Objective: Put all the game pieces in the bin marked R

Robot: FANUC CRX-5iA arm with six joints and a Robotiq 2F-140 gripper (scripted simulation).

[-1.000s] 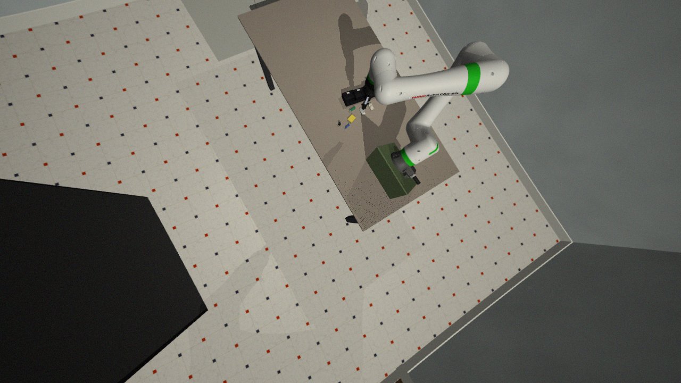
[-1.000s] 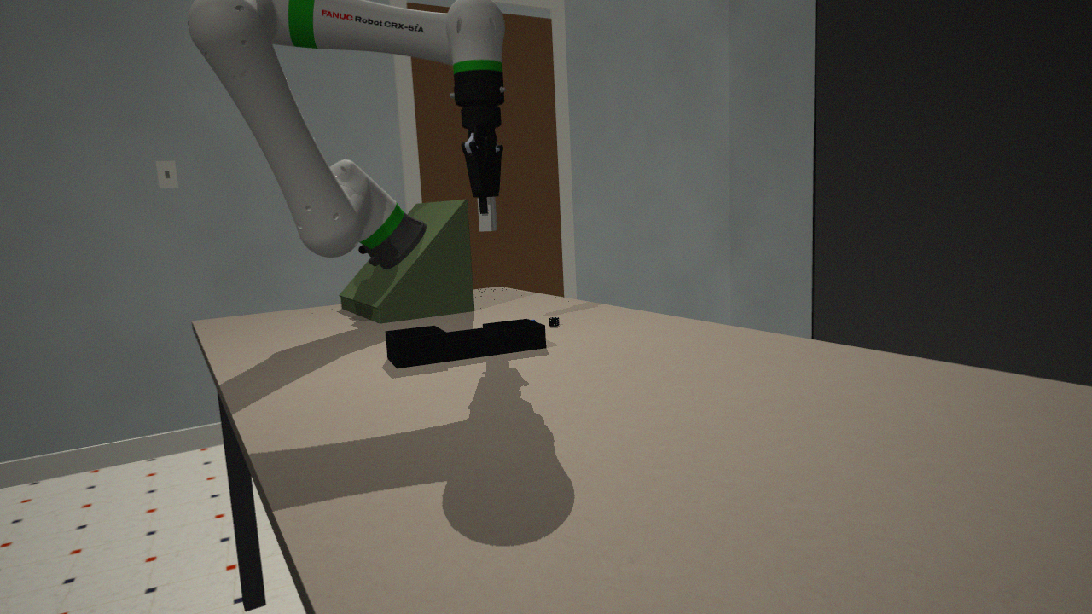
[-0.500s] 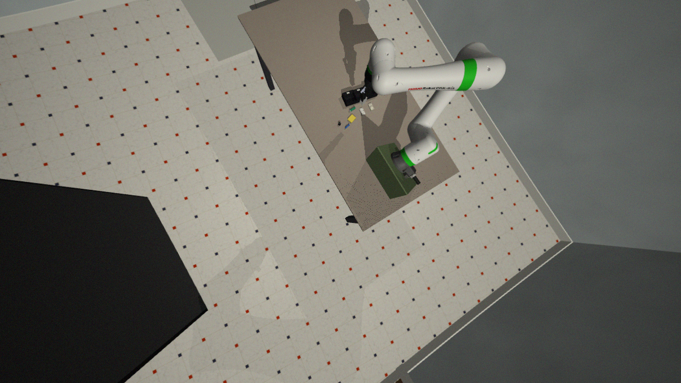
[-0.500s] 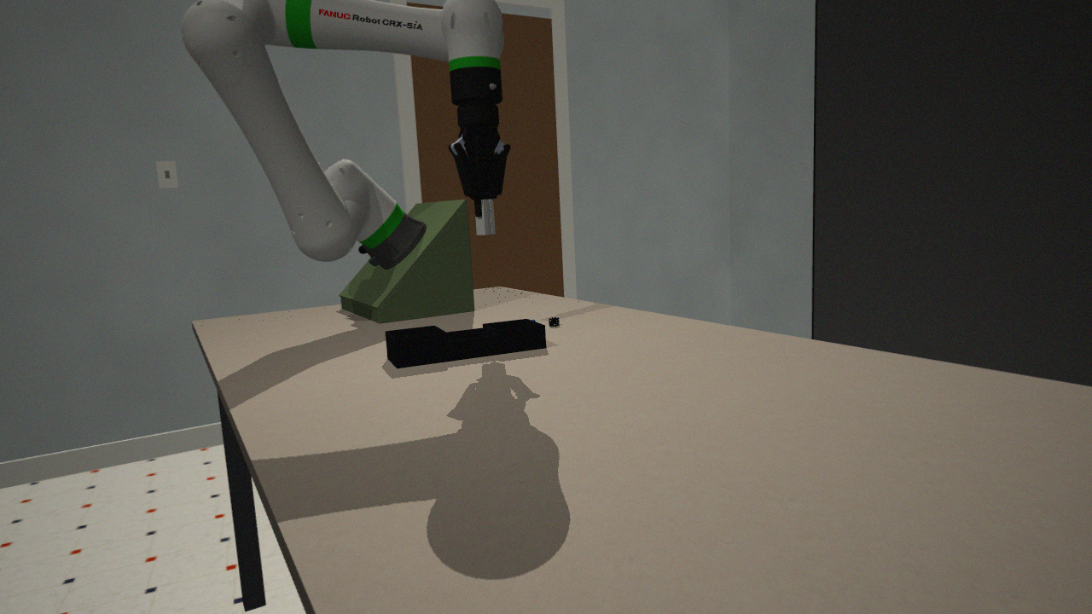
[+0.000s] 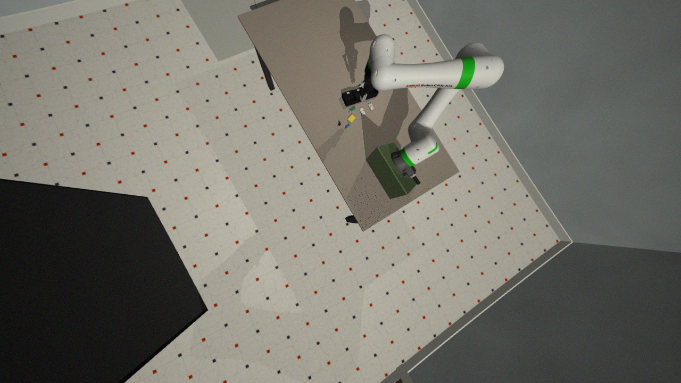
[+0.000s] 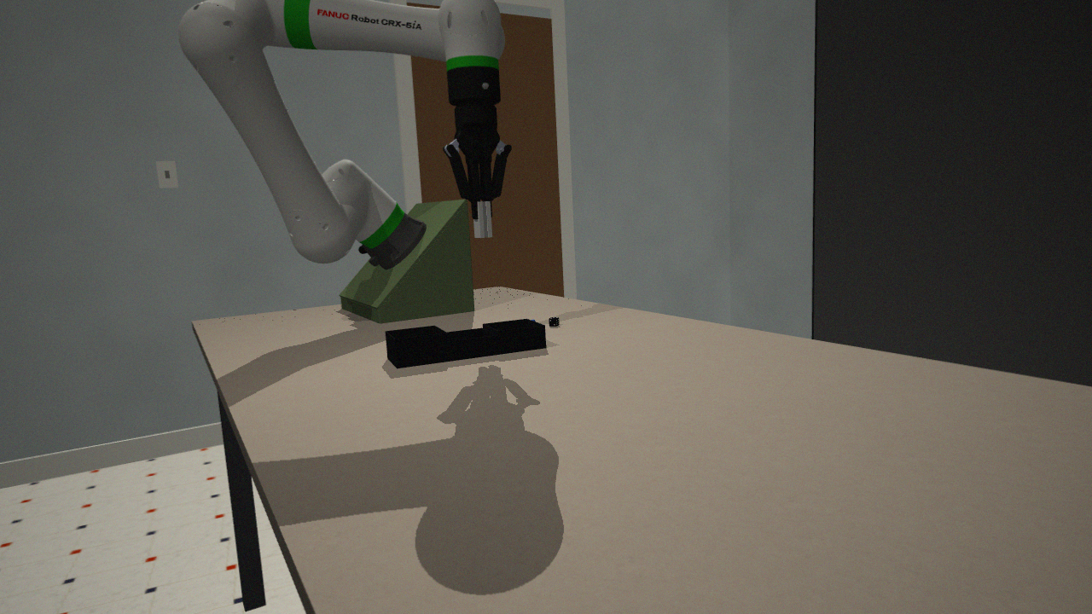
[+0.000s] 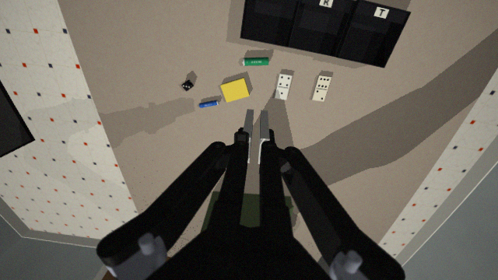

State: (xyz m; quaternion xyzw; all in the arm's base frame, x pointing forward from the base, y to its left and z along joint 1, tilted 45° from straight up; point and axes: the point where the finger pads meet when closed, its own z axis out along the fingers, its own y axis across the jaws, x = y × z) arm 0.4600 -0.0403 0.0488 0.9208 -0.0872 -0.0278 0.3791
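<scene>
Now: hand 200 mm above the bin R, 110 mm to the left of it and 100 mm short of it. The rest, counted from my hand: green battery (210 mm below, 40 mm ahead); yellow block (210 mm below, 50 mm to the left, 10 mm behind); blue battery (210 mm below, 110 mm to the left, 30 mm behind).
</scene>
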